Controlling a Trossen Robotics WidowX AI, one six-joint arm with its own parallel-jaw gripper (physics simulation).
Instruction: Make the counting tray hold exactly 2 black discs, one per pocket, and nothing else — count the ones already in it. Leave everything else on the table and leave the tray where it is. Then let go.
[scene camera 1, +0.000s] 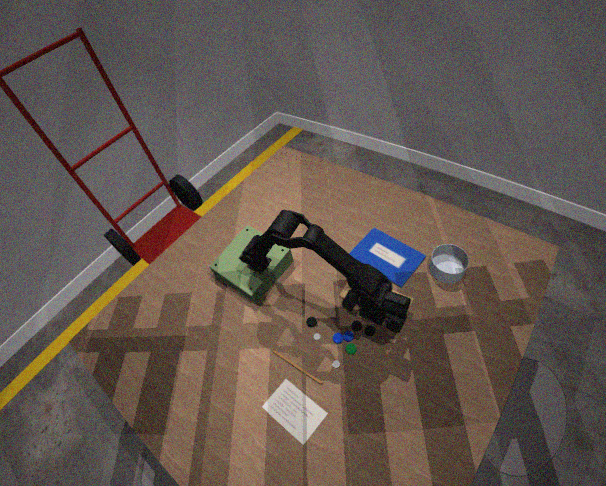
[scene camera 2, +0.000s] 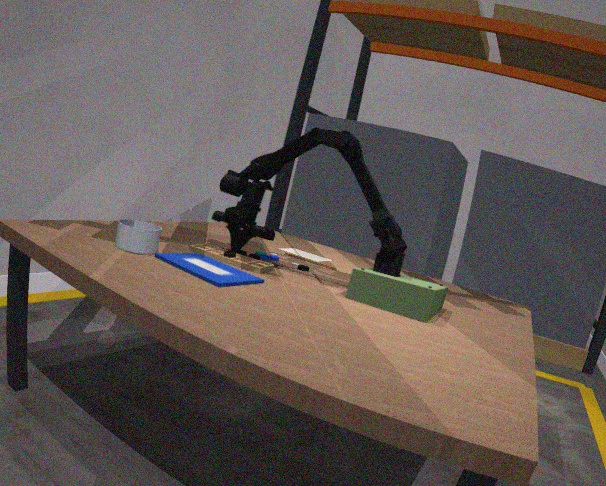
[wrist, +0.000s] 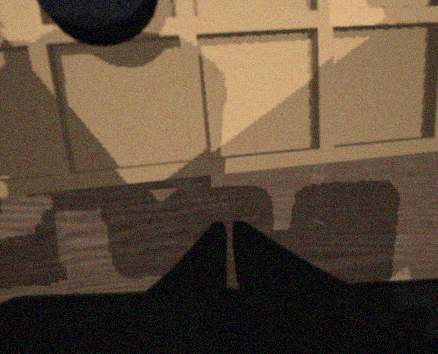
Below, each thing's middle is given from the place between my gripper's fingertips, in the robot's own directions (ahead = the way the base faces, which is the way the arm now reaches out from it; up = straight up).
The wooden counting tray (scene camera 2: 248, 263) lies 70 mm to the left of my hand and 30 mm behind it. From my hand the other things lie so: grey bowl (scene camera 2: 135, 236) 290 mm to the left, 130 mm ahead, 30 mm above.
